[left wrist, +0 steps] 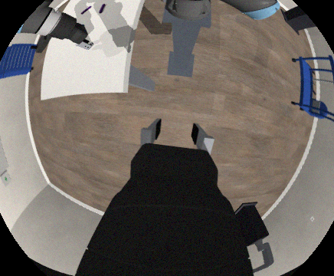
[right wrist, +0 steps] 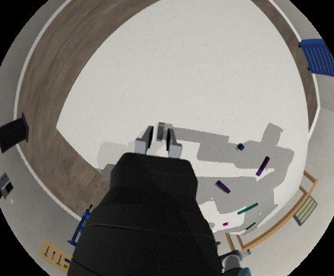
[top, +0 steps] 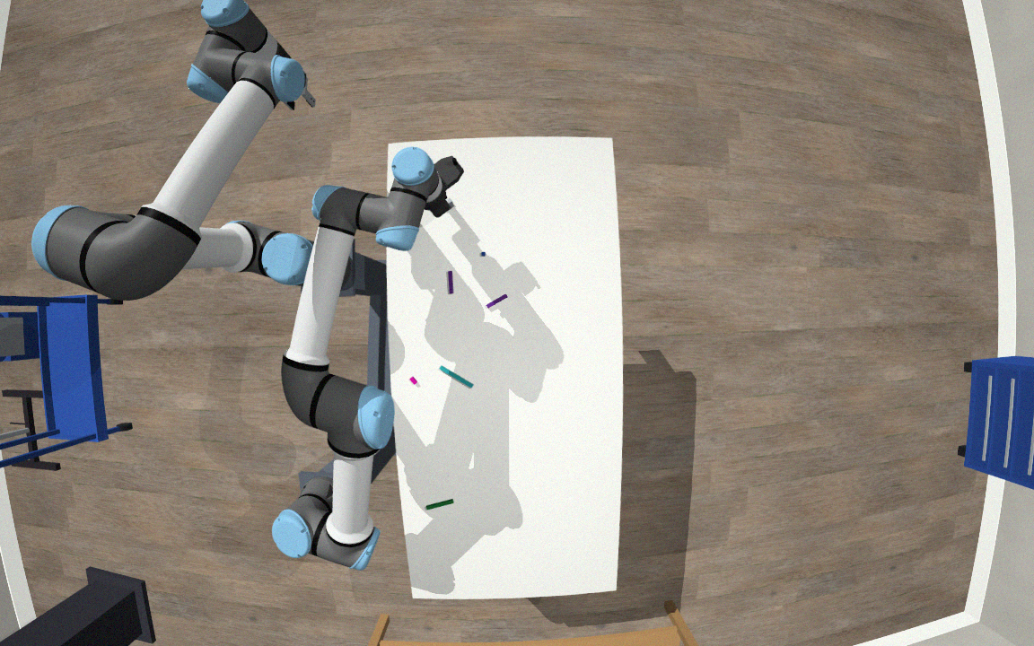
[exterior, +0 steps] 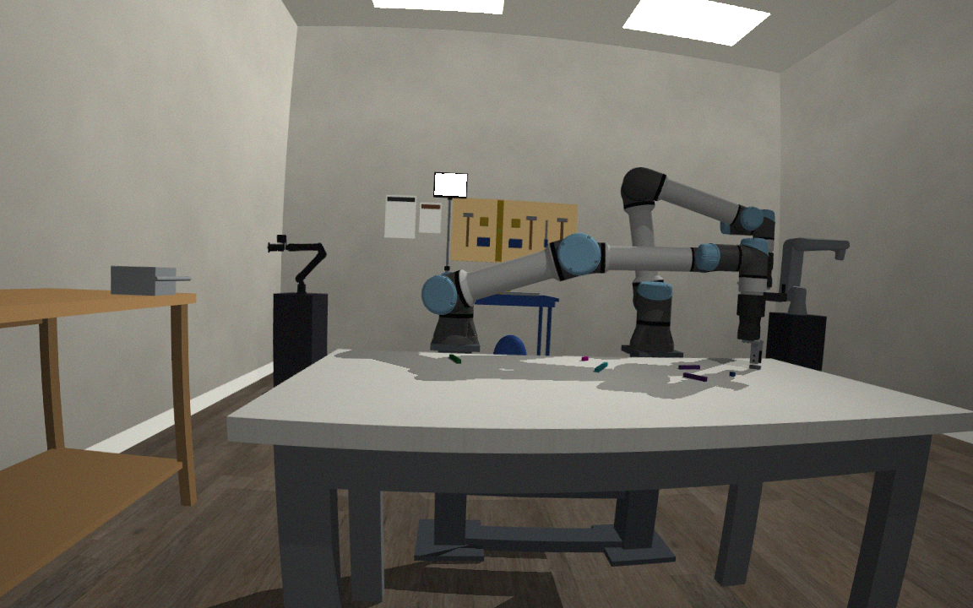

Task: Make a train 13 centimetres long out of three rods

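Note:
Right now my right hand is 30 mm above the grey rod. From my right hand the other things lie so: blue rod: 130 mm to the right, 110 mm ahead, 30 mm below; then magenta rod: 480 mm to the right, 70 mm behind, 30 mm below; then turquoise rod: 460 mm to the right, 50 mm ahead, 30 mm below.

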